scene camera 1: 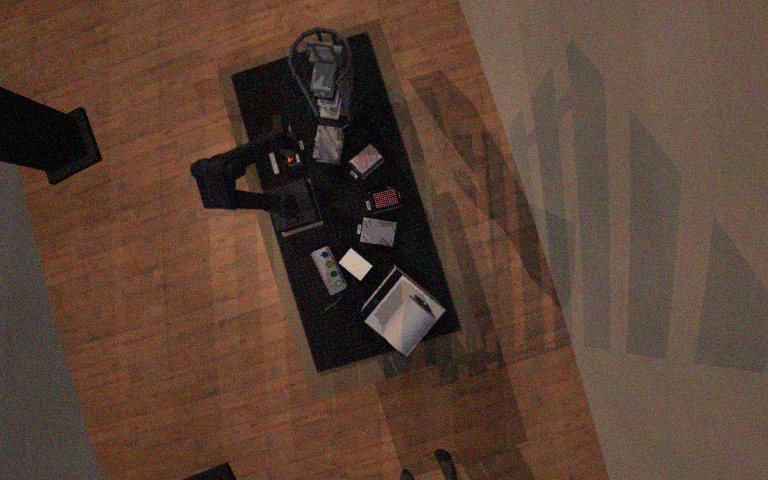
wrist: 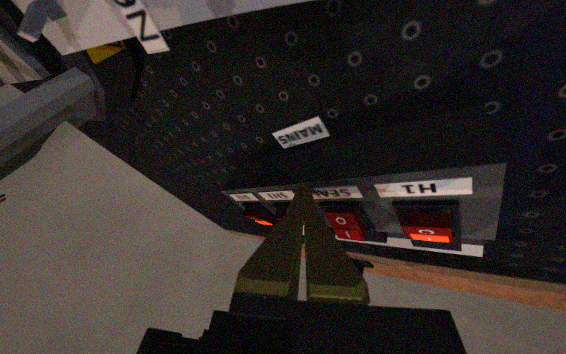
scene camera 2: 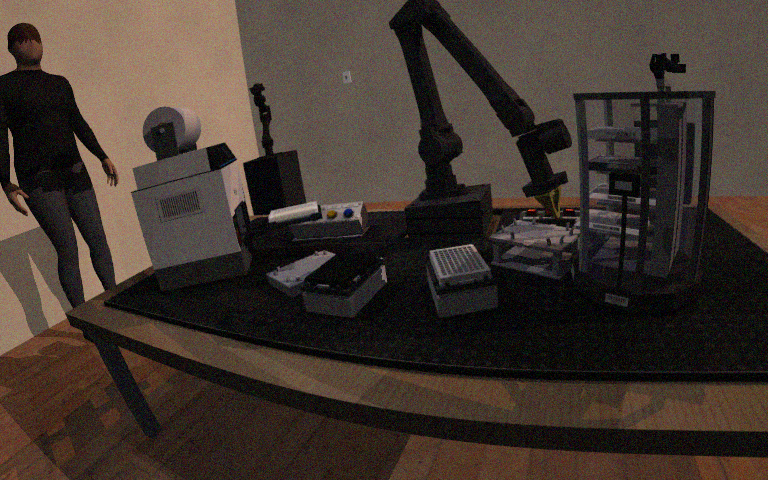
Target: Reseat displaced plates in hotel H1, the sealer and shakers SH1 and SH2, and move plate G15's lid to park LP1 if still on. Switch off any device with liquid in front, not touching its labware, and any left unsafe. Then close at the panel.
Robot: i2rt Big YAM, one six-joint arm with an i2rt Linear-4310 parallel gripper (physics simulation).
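Where they show: gripper, between the fingertips: [scene camera 1: 294, 144] [wrist: 303, 190] [scene camera 2: 557, 218]; arm's base, origin of its link: [scene camera 1: 289, 210] [scene camera 2: 443, 194].
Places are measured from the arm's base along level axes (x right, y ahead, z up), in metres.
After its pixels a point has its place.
My gripper [scene camera 2: 556, 216] @(x -0.298, y 0.138, z -0.039 m) [wrist: 303, 190] @(x -0.298, y 0.138, z -0.039 m) is shut and empty, its yellow fingertips at the mains switch strip [wrist: 490, 215] @(x -0.208, y 0.096, z -0.040 m), over the SH1 and SEAL area. The H1 switch [wrist: 431, 226] @(x -0.230, y 0.108, z -0.028 m) and the far-left switch [wrist: 259, 220] @(x -0.380, y 0.112, z -0.029 m) glow orange. The SEAL switch [wrist: 345, 226] @(x -0.284, y 0.101, z -0.030 m) is unlit. The fingers largely hide the SH1 switch. Hotel H1 [scene camera 1: 291, 56] @(x -0.463, y 0.311, z 0.252 m) [scene camera 2: 706, 186] @(x -0.487, y 0.499, z 0.116 m) holds stacked plates. A white box with a roll on top [scene camera 1: 390, 325] @(x 0.574, y 0.257, z 0.349 m) [scene camera 2: 198, 243] @(x 0.523, y 0.391, z 0.032 m), apparently the sealer, stands at the far end. Low devices bear a pale plate [scene camera 1: 367, 160] @(x -0.069, y 0.430, z -0.013 m) [scene camera 2: 459, 263] @(x -0.084, y 0.443, z -0.011 m) and a dark plate [scene camera 1: 385, 198] @(x 0.131, y 0.434, z -0.012 m) [scene camera 2: 342, 271] @(x 0.122, y 0.455, z -0.014 m).
A clear-legged stand [scene camera 1: 328, 144] @(x -0.221, y 0.291, z -0.021 m) [scene camera 2: 532, 232] @(x -0.222, y 0.283, z -0.020 m) is between the strip and the hotel. The button panel [scene camera 1: 328, 270] @(x 0.332, y 0.052, z -0.011 m) [scene camera 2: 339, 227] @(x 0.287, y 0.074, z -0.053 m) has coloured buttons, beside a white block [scene camera 1: 355, 264] @(x 0.356, y 0.187, z 0.040 m) [scene camera 2: 294, 212] @(x 0.334, y 0.219, z 0.040 m). A low grey device [scene camera 1: 377, 232] @(x 0.260, y 0.334, z -0.056 m) [scene camera 2: 300, 273] @(x 0.261, y 0.372, z -0.056 m) is nearby. A person [scene camera 2: 42, 124] stands left.
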